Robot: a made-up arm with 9 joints. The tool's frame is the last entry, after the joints.
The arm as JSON. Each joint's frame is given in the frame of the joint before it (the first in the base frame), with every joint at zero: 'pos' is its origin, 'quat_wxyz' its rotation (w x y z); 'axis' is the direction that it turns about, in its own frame. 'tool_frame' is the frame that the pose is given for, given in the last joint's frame.
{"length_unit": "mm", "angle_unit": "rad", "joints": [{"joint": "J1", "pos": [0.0, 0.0, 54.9], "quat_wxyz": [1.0, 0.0, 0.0, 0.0], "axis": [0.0, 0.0, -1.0]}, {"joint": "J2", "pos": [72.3, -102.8, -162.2], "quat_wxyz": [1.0, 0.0, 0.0, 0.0], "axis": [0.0, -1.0, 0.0]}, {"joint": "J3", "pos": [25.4, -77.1, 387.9], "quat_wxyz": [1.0, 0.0, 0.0, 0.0], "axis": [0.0, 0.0, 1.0]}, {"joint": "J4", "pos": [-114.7, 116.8, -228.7], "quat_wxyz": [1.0, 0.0, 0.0, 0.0], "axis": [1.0, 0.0, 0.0]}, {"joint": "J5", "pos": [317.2, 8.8, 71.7], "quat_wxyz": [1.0, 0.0, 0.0, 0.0], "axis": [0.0, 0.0, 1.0]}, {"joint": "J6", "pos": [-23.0, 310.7, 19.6], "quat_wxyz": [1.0, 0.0, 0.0, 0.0], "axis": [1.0, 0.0, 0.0]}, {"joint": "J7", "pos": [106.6, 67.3, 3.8], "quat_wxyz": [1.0, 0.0, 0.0, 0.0], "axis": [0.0, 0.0, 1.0]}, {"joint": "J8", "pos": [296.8, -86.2, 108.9], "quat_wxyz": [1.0, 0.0, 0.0, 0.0], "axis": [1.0, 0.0, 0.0]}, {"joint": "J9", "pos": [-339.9, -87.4, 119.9], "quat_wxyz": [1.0, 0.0, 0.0, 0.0], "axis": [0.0, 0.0, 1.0]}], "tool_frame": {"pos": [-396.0, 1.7, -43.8], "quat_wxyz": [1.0, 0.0, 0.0, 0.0]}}
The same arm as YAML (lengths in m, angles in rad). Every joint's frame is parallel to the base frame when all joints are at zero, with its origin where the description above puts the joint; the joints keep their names.
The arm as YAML. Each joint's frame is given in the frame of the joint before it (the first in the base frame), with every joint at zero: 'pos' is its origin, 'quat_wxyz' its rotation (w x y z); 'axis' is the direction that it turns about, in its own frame. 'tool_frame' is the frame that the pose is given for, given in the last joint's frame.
length_unit: m
angle_unit: rad
joints:
  - joint: J1
    pos: [0.0, 0.0, 0.0549]
    quat_wxyz: [1.0, 0.0, 0.0, 0.0]
    axis: [0.0, 0.0, -1.0]
  - joint: J2
    pos: [0.0723, -0.1028, -0.1622]
    quat_wxyz: [1.0, 0.0, 0.0, 0.0]
    axis: [0.0, -1.0, 0.0]
  - joint: J3
    pos: [0.0254, -0.0771, 0.3879]
    quat_wxyz: [1.0, 0.0, 0.0, 0.0]
    axis: [0.0, 0.0, 1.0]
  - joint: J4
    pos: [-0.1147, 0.1168, -0.2287]
    quat_wxyz: [1.0, 0.0, 0.0, 0.0]
    axis: [1.0, 0.0, 0.0]
  - joint: J5
    pos: [0.3172, 0.0088, 0.0717]
    quat_wxyz: [1.0, 0.0, 0.0, 0.0]
    axis: [0.0, 0.0, 1.0]
  - joint: J6
    pos: [-0.023, 0.3107, 0.0196]
    quat_wxyz: [1.0, 0.0, 0.0, 0.0]
    axis: [1.0, 0.0, 0.0]
  - joint: J7
    pos: [0.1066, 0.0673, 0.0038]
    quat_wxyz: [1.0, 0.0, 0.0, 0.0]
    axis: [0.0, 0.0, 1.0]
  - joint: J8
    pos: [0.2968, -0.0862, 0.1089]
    quat_wxyz: [1.0, 0.0, 0.0, 0.0]
    axis: [1.0, 0.0, 0.0]
  - joint: J9
    pos: [-0.3399, -0.0874, 0.1199]
    quat_wxyz: [1.0, 0.0, 0.0, 0.0]
    axis: [0.0, 0.0, 1.0]
tool_frame:
  pos: [-0.396, 0.0017, -0.0438]
  quat_wxyz: [1.0, 0.0, 0.0, 0.0]

